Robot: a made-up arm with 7 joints.
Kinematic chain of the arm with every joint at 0, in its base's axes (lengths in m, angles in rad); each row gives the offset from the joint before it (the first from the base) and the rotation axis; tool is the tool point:
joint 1: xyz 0 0 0 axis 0 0.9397 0.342
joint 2: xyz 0 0 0 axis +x
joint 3: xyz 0 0 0 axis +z
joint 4: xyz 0.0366 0 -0.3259 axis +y
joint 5: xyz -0.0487 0 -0.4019 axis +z
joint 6: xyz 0 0 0 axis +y
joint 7: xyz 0 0 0 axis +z
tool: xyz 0 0 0
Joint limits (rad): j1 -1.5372..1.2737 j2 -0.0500..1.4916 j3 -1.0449..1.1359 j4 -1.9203..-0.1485 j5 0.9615..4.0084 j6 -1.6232..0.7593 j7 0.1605..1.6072
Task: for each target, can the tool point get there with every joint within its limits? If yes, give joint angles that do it. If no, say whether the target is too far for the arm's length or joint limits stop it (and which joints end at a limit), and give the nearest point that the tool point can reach.
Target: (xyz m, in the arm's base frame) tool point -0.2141 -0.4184 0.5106
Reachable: no: joint limits stop it (at a limit: joint 1, joint 2, joint 4) | nearest point 0.1567 -0.3770 0.2715 | short by 0.443 m
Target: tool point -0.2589 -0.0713 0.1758
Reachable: no: joint limits stop it (at a limit: joint 1, joint 2, joint 4) | nearest point -0.2062 0.2425 0.3729 | short by 0.374 m
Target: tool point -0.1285 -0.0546 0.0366
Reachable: no: joint limits stop it (at a limit: joint 1, joint 3, joint 4) | nearest point -0.3324 -0.0284 -0.3593 | short by 0.446 m
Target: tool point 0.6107 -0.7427 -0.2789
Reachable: no: too far | nearest point 0.4865 -0.4619 -0.1750 | short by 0.324 m
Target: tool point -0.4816 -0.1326 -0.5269
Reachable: yes | joints 1.0129 0.1055 -0.8351 -0.5057 3.6550 -1.2598 0.6070
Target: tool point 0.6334 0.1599 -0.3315
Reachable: yes | joints -0.9171 0.4569 -0.4132 -0.2858 1.6473 -0.8341 0.2994
